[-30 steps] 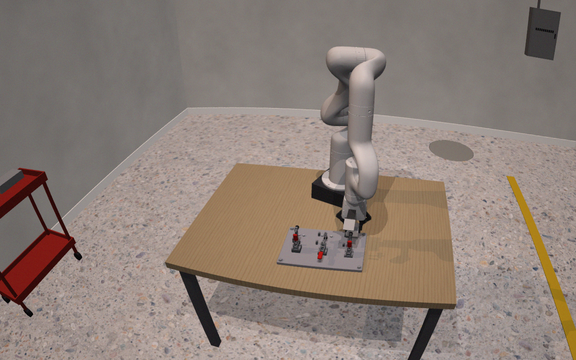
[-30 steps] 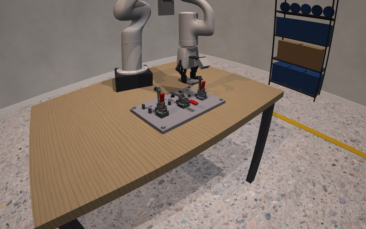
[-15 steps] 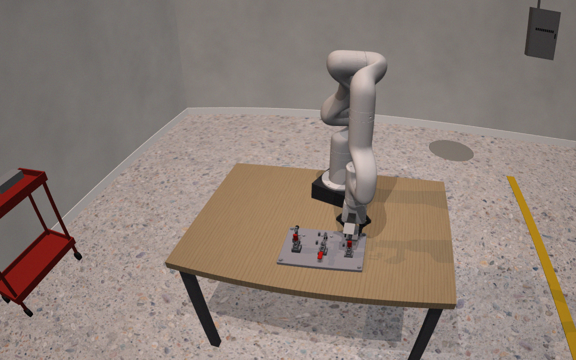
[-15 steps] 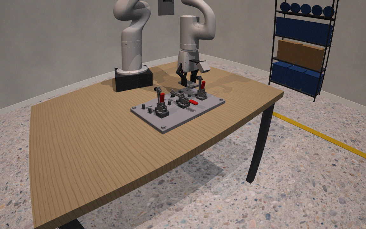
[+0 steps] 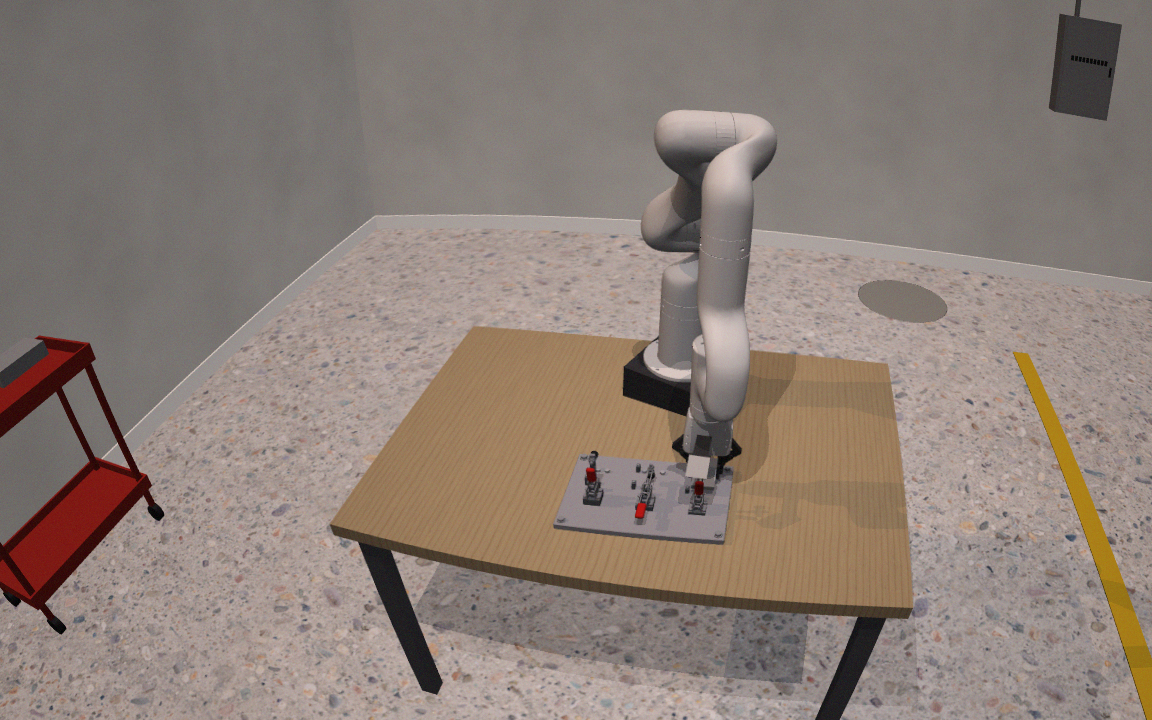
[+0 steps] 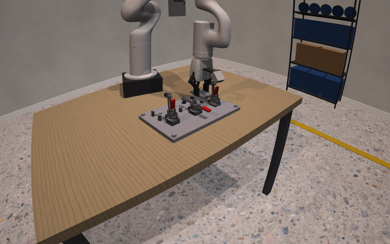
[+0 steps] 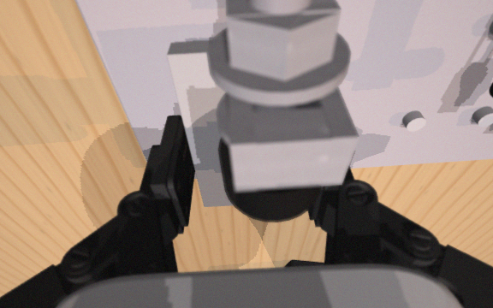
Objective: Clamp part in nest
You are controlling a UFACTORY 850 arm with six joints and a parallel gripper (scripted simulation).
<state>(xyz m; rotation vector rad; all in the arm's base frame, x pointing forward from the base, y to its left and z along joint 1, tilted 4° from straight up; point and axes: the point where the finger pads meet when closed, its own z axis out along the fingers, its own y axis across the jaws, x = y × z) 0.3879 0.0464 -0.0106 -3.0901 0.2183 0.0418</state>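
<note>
Right now my hand is 40 mm short of the grey fixture plate, 120 mm to the left of it and 50 mm above it. Also, from my hand: flat grey part (20 mm below).
</note>
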